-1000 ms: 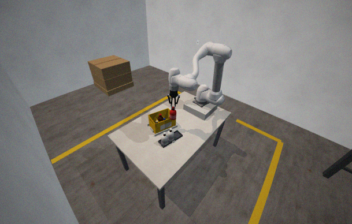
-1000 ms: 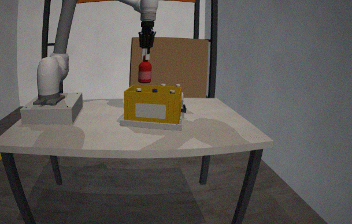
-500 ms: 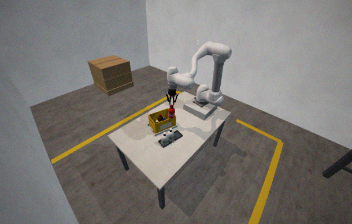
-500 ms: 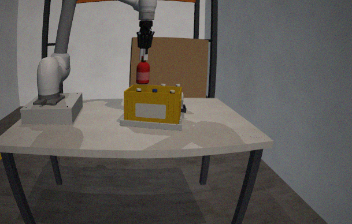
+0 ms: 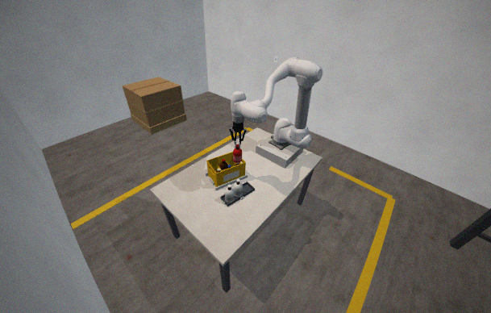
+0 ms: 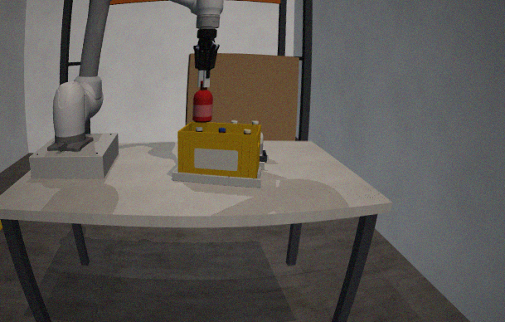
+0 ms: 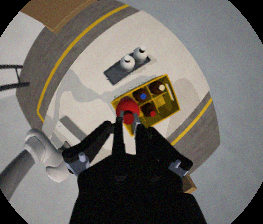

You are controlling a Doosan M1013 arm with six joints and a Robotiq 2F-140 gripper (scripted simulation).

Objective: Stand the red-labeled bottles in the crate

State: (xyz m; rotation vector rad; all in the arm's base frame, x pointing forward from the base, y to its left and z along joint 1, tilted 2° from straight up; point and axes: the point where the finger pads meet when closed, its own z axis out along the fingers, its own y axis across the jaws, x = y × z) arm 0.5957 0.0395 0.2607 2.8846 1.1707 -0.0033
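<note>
My hand is 9 cm above the red-labeled bottle. Also, from my hand: crate (7 cm ahead, 6 cm to the right, 27 cm below).
</note>
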